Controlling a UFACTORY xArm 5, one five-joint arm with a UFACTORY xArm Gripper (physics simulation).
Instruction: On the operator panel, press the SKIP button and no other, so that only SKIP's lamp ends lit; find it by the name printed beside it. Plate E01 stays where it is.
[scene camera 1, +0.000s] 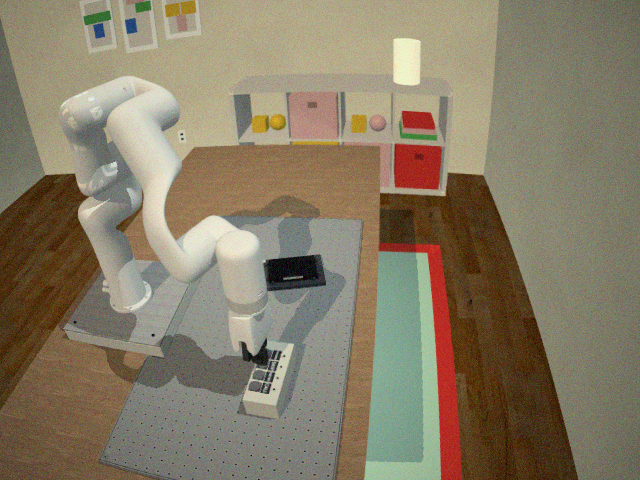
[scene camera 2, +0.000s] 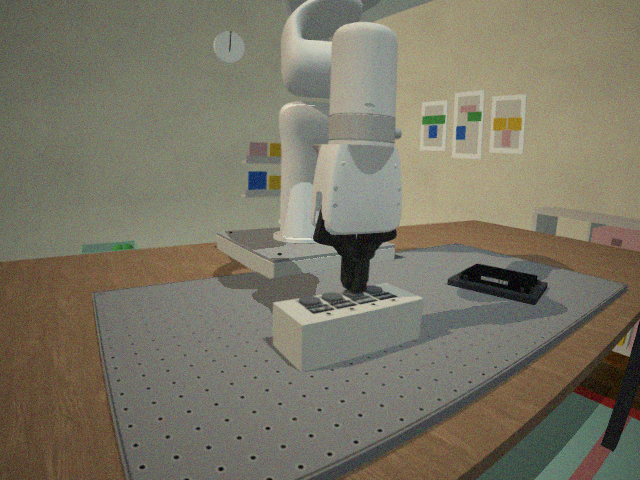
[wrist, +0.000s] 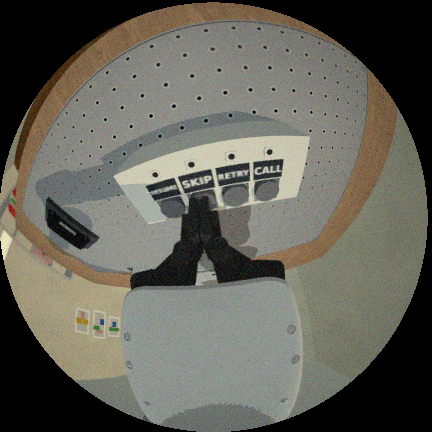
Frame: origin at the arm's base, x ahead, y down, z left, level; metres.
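Seen in the pictures: gripper, fingertip midpoint: (scene camera 1: 260, 361) (scene camera 2: 353, 289) (wrist: 200, 208); arm's base, link origin: (scene camera 1: 131, 297) (scene camera 2: 300, 238).
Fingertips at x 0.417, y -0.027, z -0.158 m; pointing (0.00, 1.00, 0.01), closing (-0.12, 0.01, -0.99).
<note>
Pixels of each thing's top centre, then the offset from my fingertips to it. Level surfaces: height alone.
- cream operator panel, top centre: (wrist: 216, 183) (scene camera 2: 351, 298) (scene camera 1: 269, 370) dx +0.022, dy +0.002, dz -0.019 m
- SKIP, top centre: (wrist: 196, 181) (scene camera 2: 364, 300) (scene camera 1: 273, 365) dx +0.027, dy +0.005, dz -0.004 m
- SKIP button, top centre: (wrist: 202, 203) (scene camera 2: 353, 292) dx +0.004, dy +0.002, dz -0.004 m
- SKIP's lamp, top centre: (wrist: 190, 164) dx +0.043, dy +0.004, dz -0.004 m
- black plate-like object, top centre: (scene camera 2: 500, 273) (scene camera 1: 292, 266) (wrist: 64, 234) dx -0.013, dy +0.031, dz +0.355 m
- RESUME button, top centre: (wrist: 172, 209) (scene camera 2: 372, 288) dx +0.005, dy +0.002, dz +0.026 m
- RETRY button, top centre: (wrist: 235, 196) (scene camera 2: 332, 295) (scene camera 1: 258, 374) dx +0.004, dy +0.002, dz -0.034 m
- CALL button, top centre: (wrist: 267, 191) (scene camera 2: 309, 299) (scene camera 1: 254, 385) dx +0.004, dy +0.002, dz -0.063 m
- perforated board, surface height: dy +0.057 m
- wooden table, surface height: dy +0.070 m
The cream operator panel (scene camera 1: 262, 408) (scene camera 2: 361, 335) (wrist: 295, 150) stands on the grey perforated board. In the wrist view its labels read RESUME, SKIP (wrist: 196, 181), RETRY and CALL, each beside a round grey button. My gripper (scene camera 1: 261, 362) (scene camera 2: 355, 289) (wrist: 200, 208) is shut and empty, pointing down with its fingertips at the top of the SKIP button (wrist: 210, 199) and partly hiding it. Exact contact cannot be told. SKIP's lamp (wrist: 191, 164) looks dark, as do the other lamps. A black plate-like object (scene camera 1: 294, 271) (scene camera 2: 496, 282) (wrist: 70, 227) lies apart from the panel; its pale label is unreadable.
The RESUME button (wrist: 173, 207) and RETRY button (wrist: 235, 195) sit close on either side of the fingertips; the CALL button (wrist: 266, 190) is farther along. The perforated board (scene camera 1: 206, 434) (scene camera 2: 232, 413) lies on the wooden table (scene camera 1: 310, 175). The arm's base plate (scene camera 2: 258, 253) stands behind the panel.
</note>
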